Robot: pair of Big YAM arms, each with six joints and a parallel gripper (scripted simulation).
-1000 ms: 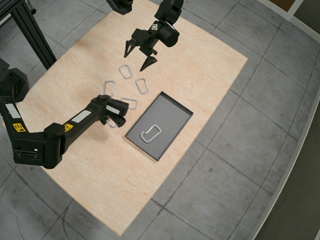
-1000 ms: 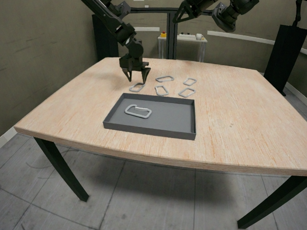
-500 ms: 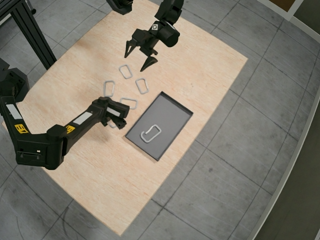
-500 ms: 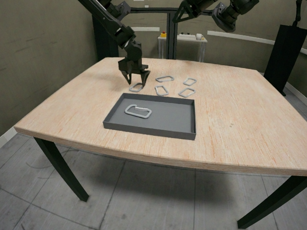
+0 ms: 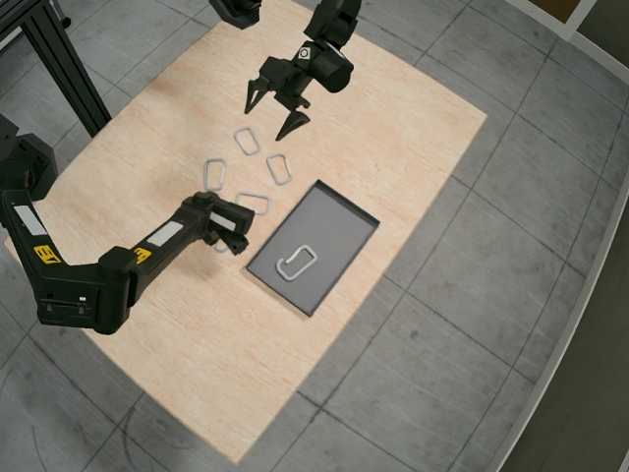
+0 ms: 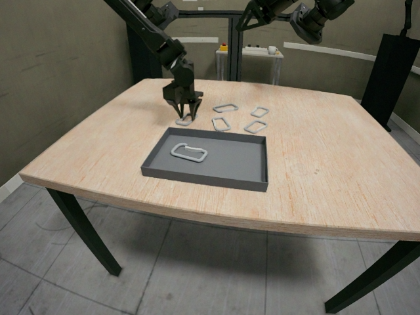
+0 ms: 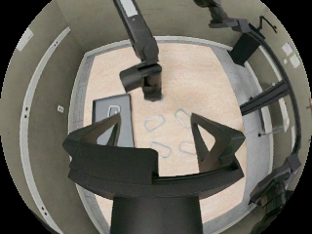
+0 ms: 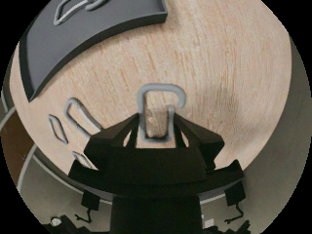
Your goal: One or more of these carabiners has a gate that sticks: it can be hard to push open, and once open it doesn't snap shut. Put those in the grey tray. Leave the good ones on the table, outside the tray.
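My right gripper is now 190 mm short of the grey tray and 140 mm to the right of it.
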